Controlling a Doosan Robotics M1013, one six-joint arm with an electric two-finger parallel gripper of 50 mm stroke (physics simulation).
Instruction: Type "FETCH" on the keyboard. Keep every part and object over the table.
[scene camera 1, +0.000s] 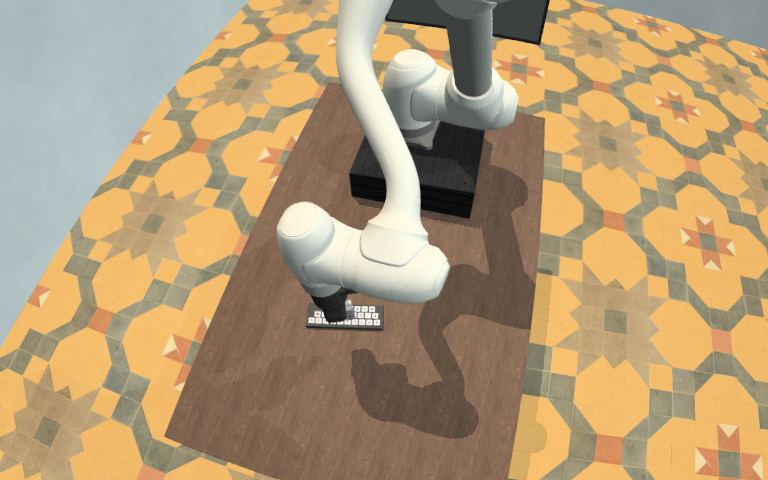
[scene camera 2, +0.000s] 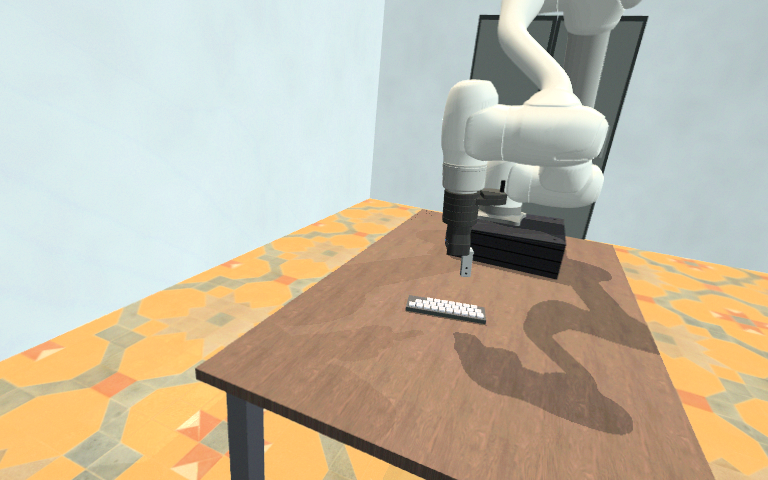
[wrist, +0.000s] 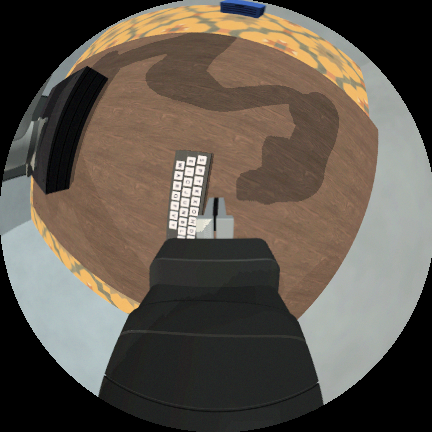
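Pixels of known places: gripper, fingertip midpoint: (scene camera 1: 350, 316) (scene camera 2: 465, 275) (wrist: 215, 207); arm's base at its link origin: (scene camera 1: 410, 127) (scene camera 2: 498, 217) (wrist: 36, 141).
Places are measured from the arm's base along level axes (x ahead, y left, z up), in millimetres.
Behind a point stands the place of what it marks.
Observation:
A dark keyboard (scene camera 1: 362, 322) @[x 640, y 63, z -90 mm] (scene camera 2: 447, 309) @[x 652, y 21, z -91 mm] (wrist: 187, 192) @[x 631, y 34, z -91 mm] with three rows of white keys lies flat on the brown table. In the wrist view its letters are small and turned sideways; T, E, C, F and H seem readable, though not with certainty. My gripper (scene camera 2: 465, 275) @[x 683, y 56, z 25 mm] (wrist: 215, 207) @[x 683, y 56, z 25 mm] is shut and empty. It points down and hangs above the table near the keyboard. In the wrist view the fingertips show just right of the keyboard's long edge, and the fingers and body cover its lower end. In scene camera 1 the wrist hides part of the keys.
The table (scene camera 1: 271, 390) @[x 889, y -95, z -108 mm] (scene camera 2: 351, 407) @[x 1045, y -19, z -108 mm] (wrist: 135, 130) @[x 458, y 107, z -108 mm] carries the black base block (scene camera 1: 416, 181) (scene camera 2: 518, 251) @[x 228, y 119, z -41 mm] (wrist: 75, 132) @[x 233, y 60, z -84 mm] behind the keyboard, with the arm's base on it. The arm's shadow falls across the table. A blue object (wrist: 242, 8) is at the wrist view's top edge, beyond the table.

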